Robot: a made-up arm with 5 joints.
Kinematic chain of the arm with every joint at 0, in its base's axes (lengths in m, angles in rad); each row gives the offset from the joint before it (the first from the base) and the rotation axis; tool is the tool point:
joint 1: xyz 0 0 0.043 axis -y
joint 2: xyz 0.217 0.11 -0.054 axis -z
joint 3: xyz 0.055 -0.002 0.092 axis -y
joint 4: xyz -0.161 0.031 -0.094 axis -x
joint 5: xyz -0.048 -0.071 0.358 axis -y
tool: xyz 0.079 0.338 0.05
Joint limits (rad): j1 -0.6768..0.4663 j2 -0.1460..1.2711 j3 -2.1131..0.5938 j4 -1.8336..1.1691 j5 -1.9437..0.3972
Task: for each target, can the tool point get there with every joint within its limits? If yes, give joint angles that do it. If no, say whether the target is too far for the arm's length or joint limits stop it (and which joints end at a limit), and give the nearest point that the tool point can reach.
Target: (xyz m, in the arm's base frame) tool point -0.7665 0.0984 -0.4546
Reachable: no: joint limits stop it (at a limit: joint 1, joint 2, joint 3, joint 4, joint 5) | nearest point -0.2228 0.0720 -0.0767 | short by 0.663 m
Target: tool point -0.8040 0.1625 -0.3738
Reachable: no: joint limits stop it (at a limit: joint 1, joint 2, joint 4, joint 5) | nearest point -0.2361 0.0770 -0.0537 | short by 0.657 m
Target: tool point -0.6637 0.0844 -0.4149
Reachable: no: joint limits stop it (at a limit: joint 1, joint 2, joint 3, joint 4, joint 5) | nearest point -0.2228 0.0720 -0.0767 | short by 0.556 m
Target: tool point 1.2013 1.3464 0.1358
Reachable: no: too far | nearest point 0.5812 0.5476 0.0879 | short by 1.012 m
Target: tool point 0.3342 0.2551 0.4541
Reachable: yes | joints 0.2014 0.5263 -0.5569 -0.2146 -1.0089
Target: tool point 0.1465 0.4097 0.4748
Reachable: yes | joints 0.2441 0.0851 -0.2582 0.0123 0.1385
